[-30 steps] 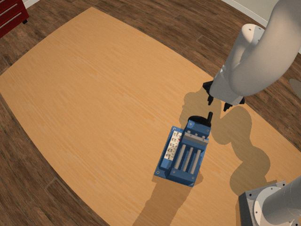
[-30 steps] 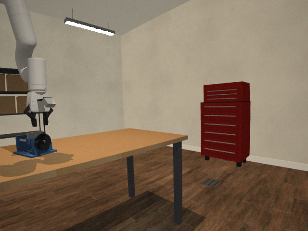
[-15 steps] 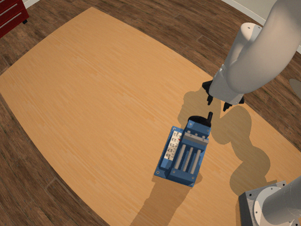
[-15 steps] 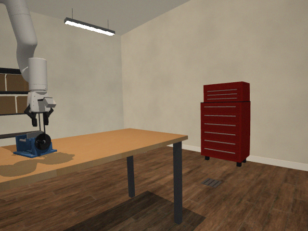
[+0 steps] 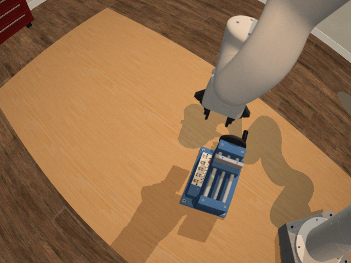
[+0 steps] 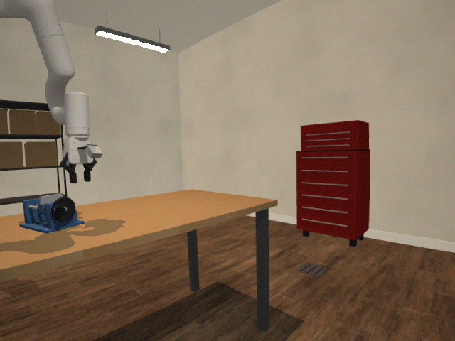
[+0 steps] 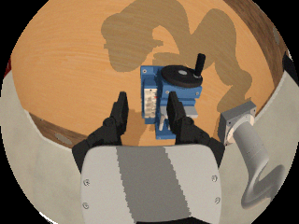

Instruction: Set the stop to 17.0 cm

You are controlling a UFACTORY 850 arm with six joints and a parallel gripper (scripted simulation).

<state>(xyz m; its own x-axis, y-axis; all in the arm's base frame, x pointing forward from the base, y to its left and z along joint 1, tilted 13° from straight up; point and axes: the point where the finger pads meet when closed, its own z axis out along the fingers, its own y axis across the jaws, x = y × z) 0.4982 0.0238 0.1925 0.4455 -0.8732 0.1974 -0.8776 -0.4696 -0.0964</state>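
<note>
Now: hand 80 mm past the black handwheel, 50 mm to the left of it and 100 mm above it. From my hand the other things lie so: grey stop bar 90 mm behind, 50 mm to the left, 90 mm below.
</note>
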